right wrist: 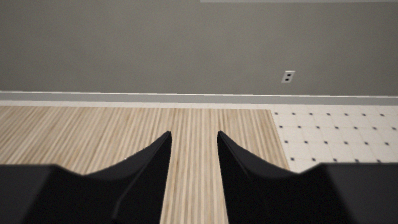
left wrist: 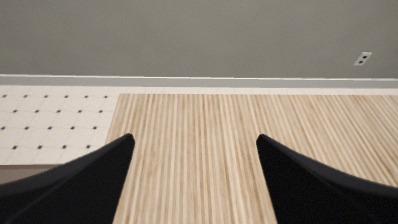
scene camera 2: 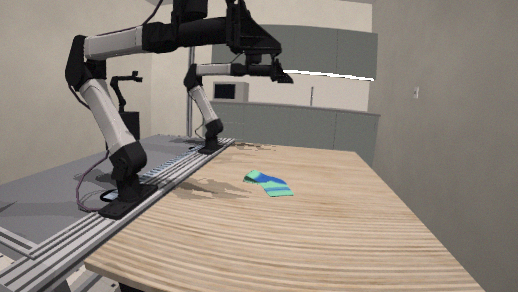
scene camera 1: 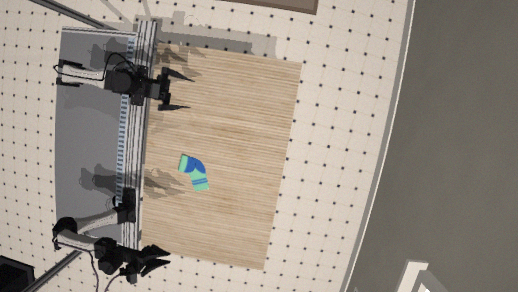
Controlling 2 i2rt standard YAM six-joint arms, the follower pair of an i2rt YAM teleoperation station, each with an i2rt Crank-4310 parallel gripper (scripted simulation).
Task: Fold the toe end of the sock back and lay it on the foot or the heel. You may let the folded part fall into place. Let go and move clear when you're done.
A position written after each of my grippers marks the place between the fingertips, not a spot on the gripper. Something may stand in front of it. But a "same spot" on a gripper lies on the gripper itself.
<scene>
my right gripper: right wrist; scene camera 2 281,48; scene camera 1; not seen in the left wrist view (out of frame)
same spot on my right gripper: [right wrist: 249,182] = [scene camera 1: 150,267]
</scene>
